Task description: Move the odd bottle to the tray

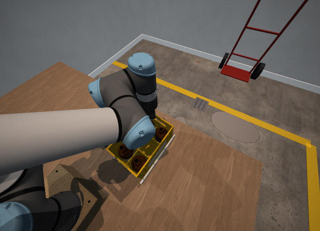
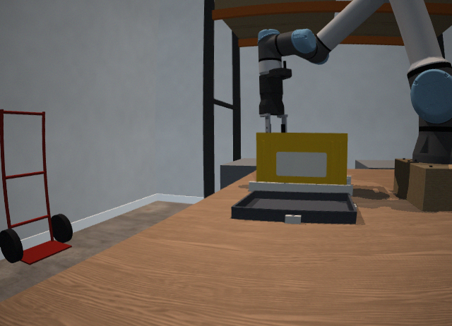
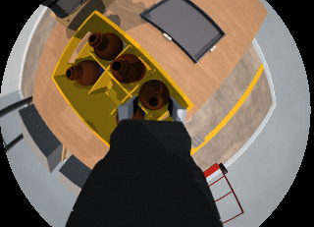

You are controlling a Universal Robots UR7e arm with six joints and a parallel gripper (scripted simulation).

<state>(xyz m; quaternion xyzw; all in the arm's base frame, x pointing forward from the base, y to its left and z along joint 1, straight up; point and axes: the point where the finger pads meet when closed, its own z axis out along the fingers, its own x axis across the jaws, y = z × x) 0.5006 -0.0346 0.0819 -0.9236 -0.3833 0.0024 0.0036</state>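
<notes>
The yellow crate is 90 mm behind my hand, 40 mm to the right of it and 100 mm below it. Round my hand: glass bottle: 180 mm behind, 90 mm to the right, 100 mm below; then dark tray: 110 mm behind, 250 mm to the left, 170 mm below.
</notes>
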